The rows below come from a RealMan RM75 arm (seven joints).
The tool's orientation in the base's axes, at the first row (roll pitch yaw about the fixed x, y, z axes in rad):
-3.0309, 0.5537, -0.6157
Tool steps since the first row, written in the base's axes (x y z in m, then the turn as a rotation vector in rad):
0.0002, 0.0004, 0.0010, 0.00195, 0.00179, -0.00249
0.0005, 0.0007, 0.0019, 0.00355, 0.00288, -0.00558
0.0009, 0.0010, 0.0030, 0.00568, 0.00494, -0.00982
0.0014, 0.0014, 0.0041, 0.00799, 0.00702, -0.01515
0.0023, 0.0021, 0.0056, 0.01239, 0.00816, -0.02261
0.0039, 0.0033, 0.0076, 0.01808, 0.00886, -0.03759
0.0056, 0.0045, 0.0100, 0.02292, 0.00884, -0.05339
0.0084, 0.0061, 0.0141, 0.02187, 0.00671, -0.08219
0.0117, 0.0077, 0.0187, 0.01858, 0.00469, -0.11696
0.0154, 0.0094, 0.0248, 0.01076, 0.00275, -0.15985
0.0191, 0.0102, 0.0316, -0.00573, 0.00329, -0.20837
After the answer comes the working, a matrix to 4 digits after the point.
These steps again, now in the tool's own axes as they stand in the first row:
-0.0006, -0.0005, -0.0008, 0.00178, -0.00237, 0.00210
-0.0010, -0.0010, -0.0015, 0.00398, -0.00392, 0.00456
-0.0014, -0.0016, -0.0025, 0.00668, -0.00645, 0.00818
-0.0019, -0.0023, -0.0034, 0.01007, -0.00900, 0.01266
-0.0024, -0.0036, -0.0047, 0.01648, -0.01192, 0.01782
-0.0029, -0.0057, -0.0065, 0.02797, -0.01459, 0.02869
-0.0036, -0.0079, -0.0087, 0.03965, -0.01610, 0.04028
-0.0046, -0.0113, -0.0126, 0.05511, -0.01109, 0.06418
-0.0055, -0.0150, -0.0170, 0.07210, -0.00420, 0.09397
-0.0070, -0.0192, -0.0229, 0.09018, 0.00619, 0.13231
-0.0084, -0.0228, -0.0296, 0.10397, 0.02058, 0.17952

The tool's axes in the first row as the columns of a matrix, in the base's axes (rounded; the answer above uses it unrounded):
0.6944, -0.6214, -0.3629
-0.4912, -0.7778, 0.3920
-0.5258, -0.0940, -0.8454

